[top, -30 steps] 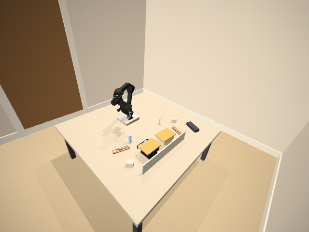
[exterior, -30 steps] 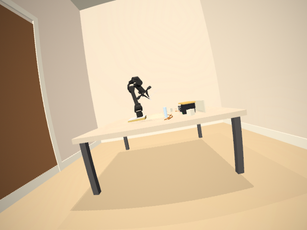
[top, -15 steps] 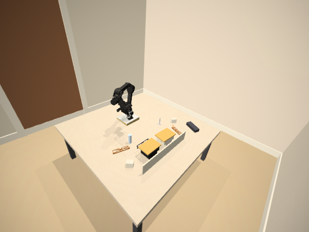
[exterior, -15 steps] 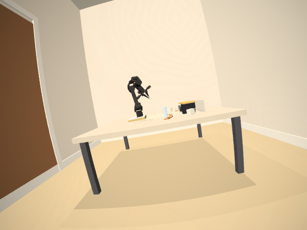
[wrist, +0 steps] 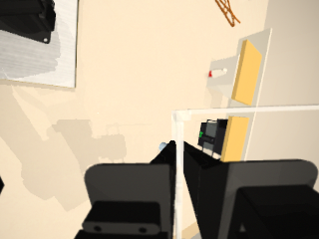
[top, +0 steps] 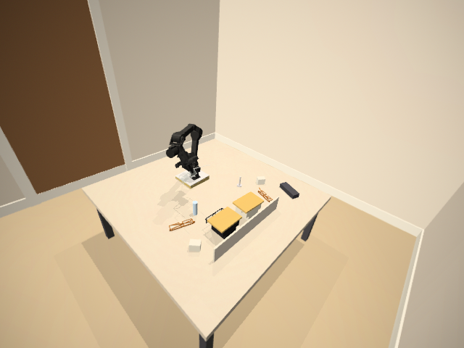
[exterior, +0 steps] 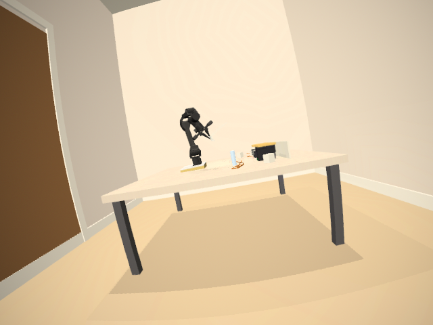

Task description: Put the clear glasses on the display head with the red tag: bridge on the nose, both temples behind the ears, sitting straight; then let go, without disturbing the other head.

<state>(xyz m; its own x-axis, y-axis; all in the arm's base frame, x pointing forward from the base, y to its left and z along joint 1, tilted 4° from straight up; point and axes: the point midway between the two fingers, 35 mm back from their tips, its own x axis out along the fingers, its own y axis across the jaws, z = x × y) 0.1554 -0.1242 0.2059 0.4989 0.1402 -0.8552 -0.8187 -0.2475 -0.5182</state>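
The pale display head lies 32 cm ahead of my gripper tip, 19 cm to the left of it and 15 cm below it. From my gripper tip the other things lie so: clear stand: 36 cm to the left, 18 cm below, 10 cm ahead; grey panel: 47 cm ahead, 15 cm below, 9 cm to the left; black display head: 34 cm ahead, 15 cm below, 3 cm to the right.
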